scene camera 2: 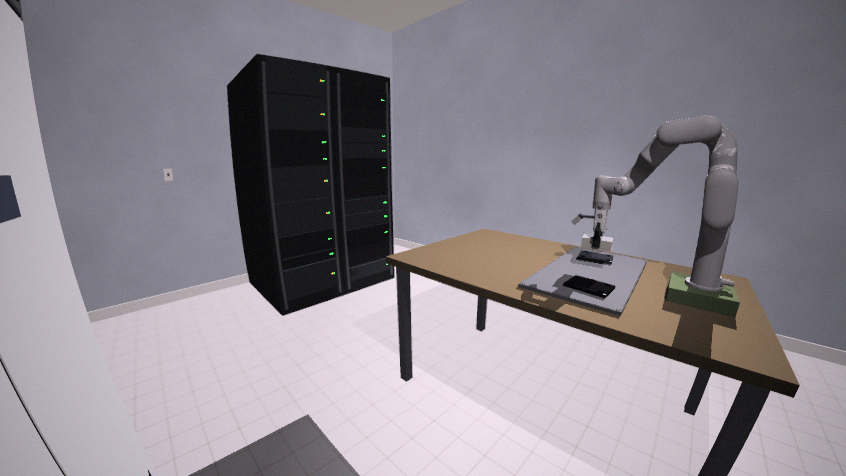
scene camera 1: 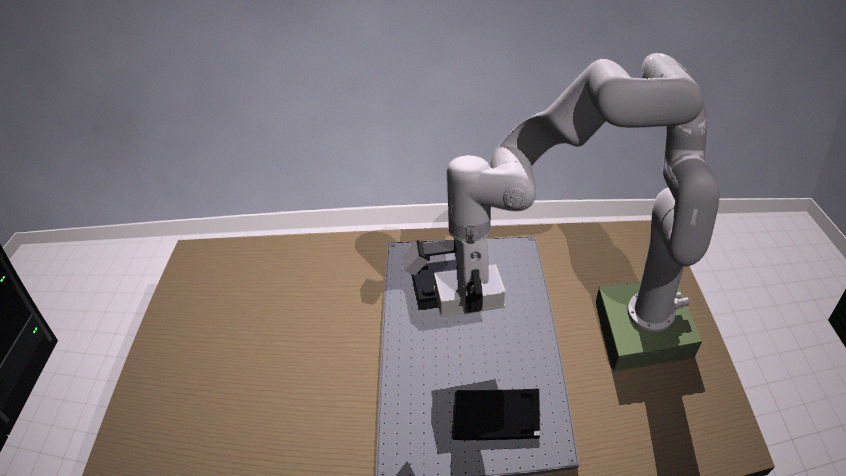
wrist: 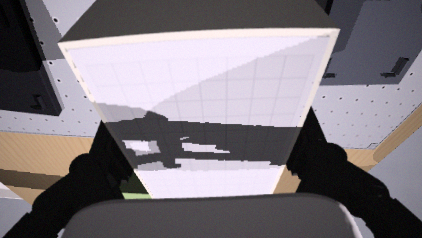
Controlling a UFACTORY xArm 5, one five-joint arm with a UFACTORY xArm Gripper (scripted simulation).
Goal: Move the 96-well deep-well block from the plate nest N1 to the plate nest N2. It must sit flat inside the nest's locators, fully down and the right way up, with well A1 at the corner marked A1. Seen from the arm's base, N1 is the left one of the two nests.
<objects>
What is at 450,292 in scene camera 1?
A white deep-well block.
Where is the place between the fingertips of my gripper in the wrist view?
206,104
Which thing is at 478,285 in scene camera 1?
My gripper.
</objects>
